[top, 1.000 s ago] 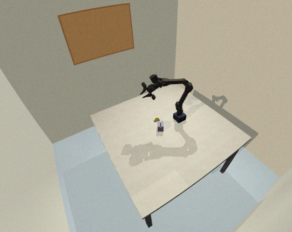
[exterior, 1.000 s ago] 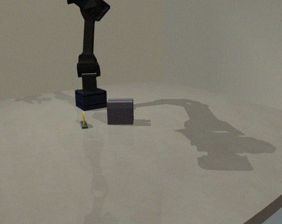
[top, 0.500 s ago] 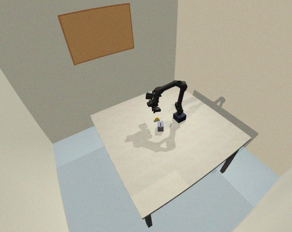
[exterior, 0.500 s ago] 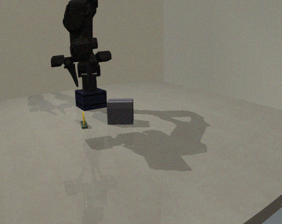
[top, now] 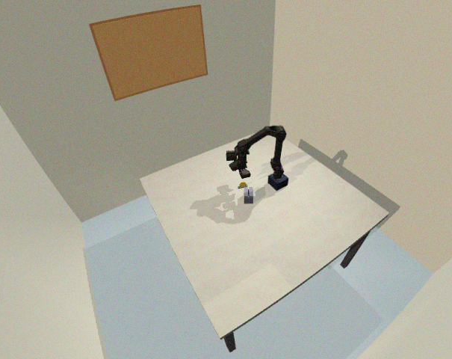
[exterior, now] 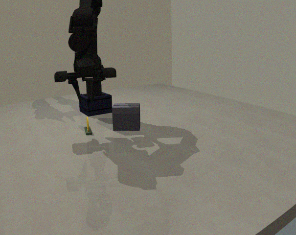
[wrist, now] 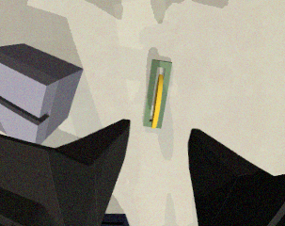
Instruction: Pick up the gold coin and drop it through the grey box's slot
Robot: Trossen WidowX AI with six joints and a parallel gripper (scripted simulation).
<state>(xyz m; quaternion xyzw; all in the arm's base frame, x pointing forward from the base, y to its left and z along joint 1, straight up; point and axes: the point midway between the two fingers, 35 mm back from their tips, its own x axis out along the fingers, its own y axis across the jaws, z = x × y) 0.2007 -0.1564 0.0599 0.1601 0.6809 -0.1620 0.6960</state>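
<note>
The gold coin is 10 mm behind my gripper tip and 70 mm below it.
</note>
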